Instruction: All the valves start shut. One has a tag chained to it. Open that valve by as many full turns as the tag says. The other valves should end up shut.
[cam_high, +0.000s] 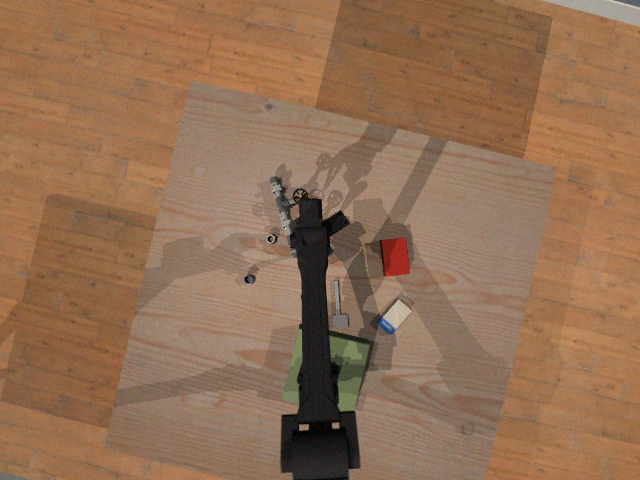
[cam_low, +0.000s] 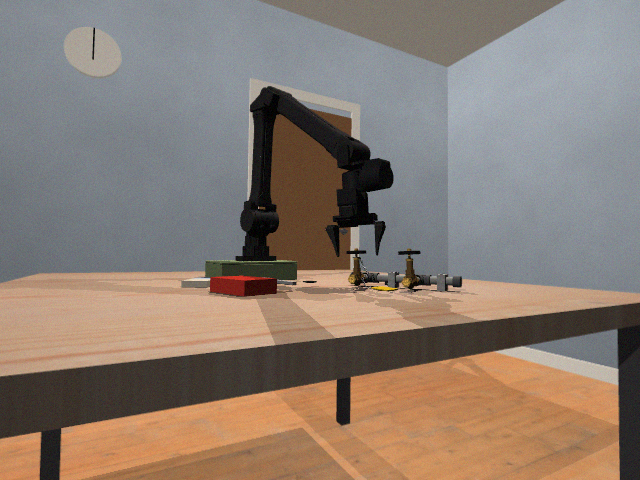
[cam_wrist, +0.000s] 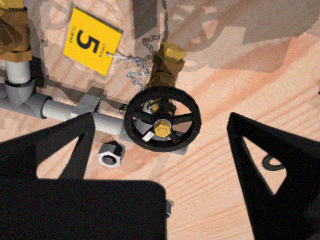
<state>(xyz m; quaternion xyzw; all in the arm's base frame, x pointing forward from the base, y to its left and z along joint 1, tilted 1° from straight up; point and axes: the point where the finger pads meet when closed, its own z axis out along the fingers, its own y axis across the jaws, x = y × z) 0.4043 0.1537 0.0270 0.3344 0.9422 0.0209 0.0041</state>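
Now: hand 60 mm short of the yellow tag, 30 mm to the right of it and 80 mm above it. Also, from my hand: grey tool: 200 mm behind, 160 mm to the right, 80 mm below; then red block: 30 mm ahead, 280 mm to the right, 70 mm below.
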